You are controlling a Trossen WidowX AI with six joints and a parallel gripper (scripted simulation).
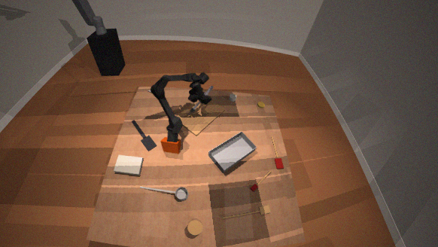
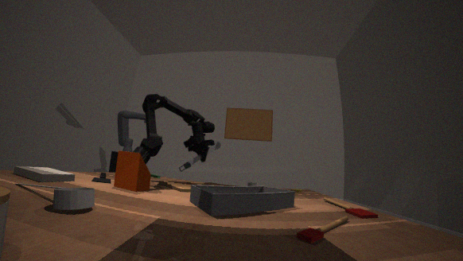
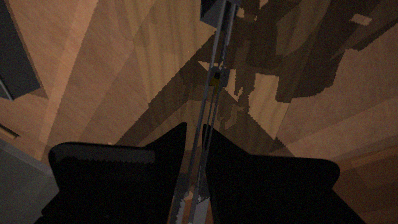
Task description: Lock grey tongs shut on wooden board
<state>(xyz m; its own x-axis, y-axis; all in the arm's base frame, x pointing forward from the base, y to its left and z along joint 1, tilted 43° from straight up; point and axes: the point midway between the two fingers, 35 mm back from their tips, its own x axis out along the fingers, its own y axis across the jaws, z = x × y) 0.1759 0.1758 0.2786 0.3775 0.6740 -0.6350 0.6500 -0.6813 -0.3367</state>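
The wooden board lies 1 cm behind my gripper tip, 1 cm to the left of it and 13 cm below it. The rest, counted from my gripper tip: grey roasting tin 22 cm ahead, 34 cm to the right, 11 cm below; green tool 43 cm behind, 24 cm to the left, 13 cm below; black spatula 44 cm behind, 22 cm to the right, 14 cm below.
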